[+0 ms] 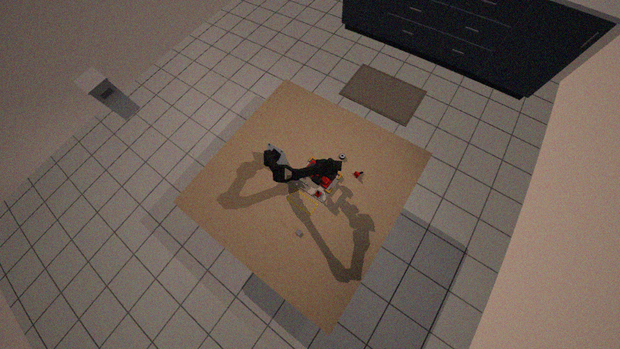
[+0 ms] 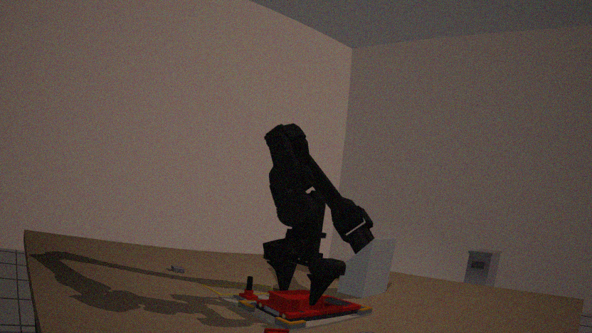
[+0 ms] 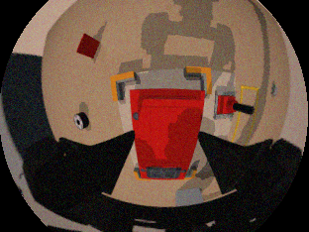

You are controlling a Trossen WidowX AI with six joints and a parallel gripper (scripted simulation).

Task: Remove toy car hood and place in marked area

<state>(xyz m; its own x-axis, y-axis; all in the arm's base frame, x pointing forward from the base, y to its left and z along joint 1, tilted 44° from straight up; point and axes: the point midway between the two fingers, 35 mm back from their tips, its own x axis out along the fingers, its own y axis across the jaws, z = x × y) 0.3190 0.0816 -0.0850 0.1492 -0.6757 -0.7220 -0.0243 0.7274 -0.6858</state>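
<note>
The red hood lies right at my gripper tip. Also, from my gripper tip: small wheel 10 mm behind, 200 mm to the left, 30 mm below.
</note>
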